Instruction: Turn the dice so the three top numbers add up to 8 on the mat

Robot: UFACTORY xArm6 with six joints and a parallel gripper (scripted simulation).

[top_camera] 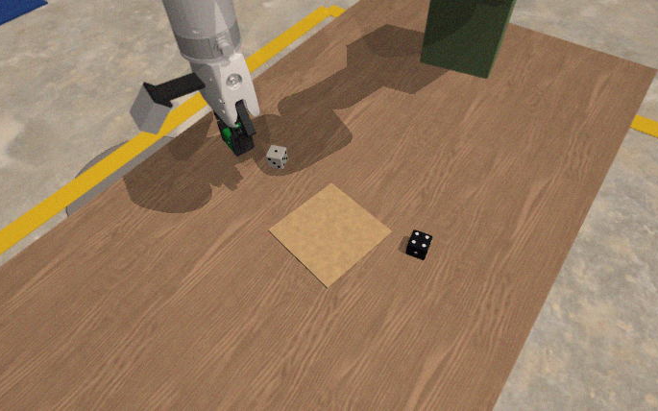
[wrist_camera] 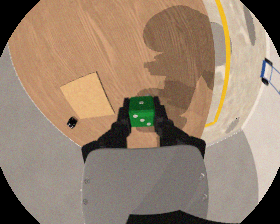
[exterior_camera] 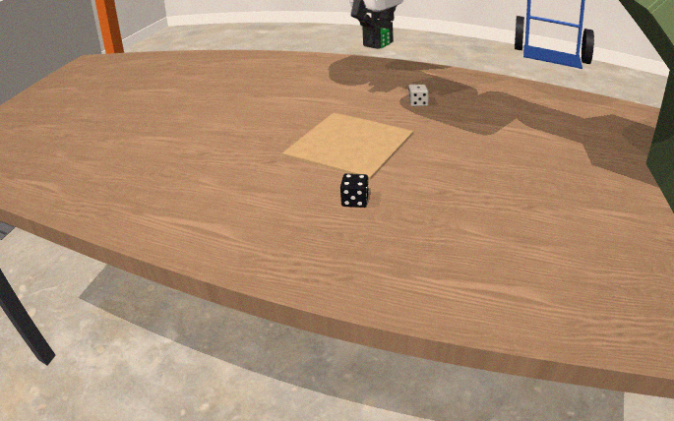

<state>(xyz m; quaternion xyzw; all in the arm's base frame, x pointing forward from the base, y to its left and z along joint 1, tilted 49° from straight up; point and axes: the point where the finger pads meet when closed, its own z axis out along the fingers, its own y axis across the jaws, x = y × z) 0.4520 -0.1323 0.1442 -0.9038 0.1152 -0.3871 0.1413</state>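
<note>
The tan mat is 30 mm behind my hand, 170 mm to the left of it and 120 mm below it. The rest, counted from my hand: white die (70 mm behind, 10 mm to the right, 110 mm below); green die (10 mm below); black die (100 mm behind, 290 mm to the left, 110 mm below).
</note>
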